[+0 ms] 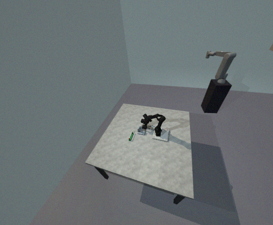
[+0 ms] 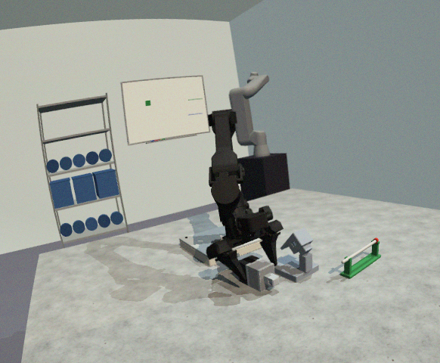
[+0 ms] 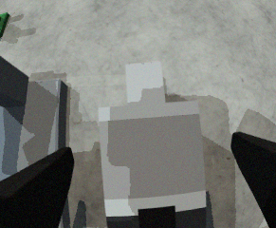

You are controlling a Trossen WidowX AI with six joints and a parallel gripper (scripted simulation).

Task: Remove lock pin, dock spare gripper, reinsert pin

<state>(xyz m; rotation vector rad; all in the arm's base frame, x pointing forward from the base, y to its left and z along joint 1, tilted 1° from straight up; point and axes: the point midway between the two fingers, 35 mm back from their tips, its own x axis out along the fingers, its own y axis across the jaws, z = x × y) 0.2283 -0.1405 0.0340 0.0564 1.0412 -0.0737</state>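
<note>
My gripper tip is 1 cm past the spare gripper and 1 cm above it. From my gripper tip the other things lie so: green cradle: 20 cm to the left, 16 cm ahead, 1 cm below; then grey socket: 10 cm to the left, 3 cm ahead, 2 cm above.
</note>
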